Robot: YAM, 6 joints.
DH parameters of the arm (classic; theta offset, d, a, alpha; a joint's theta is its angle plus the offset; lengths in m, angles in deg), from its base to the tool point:
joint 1: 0 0.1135 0.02 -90
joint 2: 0 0 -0.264 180
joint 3: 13.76 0 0.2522 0
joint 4: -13.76 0 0.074 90
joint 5: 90 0 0 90
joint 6: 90 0.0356 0 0
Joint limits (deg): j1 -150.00..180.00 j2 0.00..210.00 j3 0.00..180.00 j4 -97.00..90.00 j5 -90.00..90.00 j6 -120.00..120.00
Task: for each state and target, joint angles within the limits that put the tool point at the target. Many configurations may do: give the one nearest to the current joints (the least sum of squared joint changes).
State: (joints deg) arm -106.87 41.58 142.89 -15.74 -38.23 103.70
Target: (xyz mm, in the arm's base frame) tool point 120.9 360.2 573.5
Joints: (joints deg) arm -105.58 39.53 155.29 -5.83 -33.67 103.70
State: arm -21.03 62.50 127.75 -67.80 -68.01 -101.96
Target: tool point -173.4 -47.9 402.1
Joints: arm 25.23 12.94 95.96 -96.17 -59.24 -101.96
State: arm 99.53 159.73 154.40 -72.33 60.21 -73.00
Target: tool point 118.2 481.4 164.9
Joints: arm 79.78 152.08 142.63 -86.83 60.17 -73.00
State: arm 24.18 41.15 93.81 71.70 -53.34 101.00
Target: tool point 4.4 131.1 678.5
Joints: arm 76.44 82.50 123.31 51.10 -48.00 101.00
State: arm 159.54 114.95 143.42 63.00 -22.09 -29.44
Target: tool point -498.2 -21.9 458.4
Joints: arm 180.00 133.87 135.46 57.74 -37.96 -29.44
